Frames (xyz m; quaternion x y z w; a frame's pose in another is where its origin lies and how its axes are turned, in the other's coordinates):
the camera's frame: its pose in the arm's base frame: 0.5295 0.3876 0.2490 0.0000 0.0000 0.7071 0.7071
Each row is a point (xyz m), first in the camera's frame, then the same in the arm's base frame.
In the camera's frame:
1: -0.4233 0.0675 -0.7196
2: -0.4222 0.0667 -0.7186
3: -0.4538 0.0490 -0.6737
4: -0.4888 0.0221 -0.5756
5: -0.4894 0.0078 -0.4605
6: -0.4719 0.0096 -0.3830
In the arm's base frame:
1: 0.4620 -0.0357 -0.4706
2: 0.4628 -0.0346 -0.4696
3: 0.4805 -0.0662 -0.4247
4: 0.5074 -0.1012 -0.3266
5: 0.5217 -0.1018 -0.2115
6: 0.5199 -0.0843 -0.1340

